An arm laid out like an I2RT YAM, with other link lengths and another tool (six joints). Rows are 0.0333 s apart.
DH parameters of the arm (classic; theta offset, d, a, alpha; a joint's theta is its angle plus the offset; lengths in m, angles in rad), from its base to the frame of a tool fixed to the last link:
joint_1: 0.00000 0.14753 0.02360 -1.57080
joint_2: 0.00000 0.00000 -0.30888 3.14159
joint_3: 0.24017 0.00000 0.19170 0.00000
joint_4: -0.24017 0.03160 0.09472 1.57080
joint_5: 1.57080 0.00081 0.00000 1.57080
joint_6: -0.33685 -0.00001 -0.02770 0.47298
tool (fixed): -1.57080 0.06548 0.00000 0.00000
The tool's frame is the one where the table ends.
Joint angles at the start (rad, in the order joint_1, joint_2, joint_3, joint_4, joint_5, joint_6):
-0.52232 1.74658 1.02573 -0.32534 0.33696 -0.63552
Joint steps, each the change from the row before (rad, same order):
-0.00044 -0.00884 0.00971 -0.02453 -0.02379 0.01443
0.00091 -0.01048 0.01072 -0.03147 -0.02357 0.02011
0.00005 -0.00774 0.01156 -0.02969 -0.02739 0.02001
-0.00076 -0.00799 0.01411 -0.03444 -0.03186 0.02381
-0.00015 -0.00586 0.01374 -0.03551 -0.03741 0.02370
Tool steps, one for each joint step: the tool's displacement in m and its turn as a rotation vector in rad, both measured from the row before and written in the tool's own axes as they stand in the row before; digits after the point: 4 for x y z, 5 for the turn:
0.0023 0.0004 -0.0038 0.01031 0.01608 0.01975
0.0027 -0.0002 -0.0045 0.01197 0.01392 0.02444
0.0027 -0.0002 -0.0039 0.01394 0.01595 0.02638
0.0030 -0.0001 -0.0044 0.01603 0.01731 0.03230
0.0031 -0.0010 -0.0040 0.02250 0.01893 0.03453

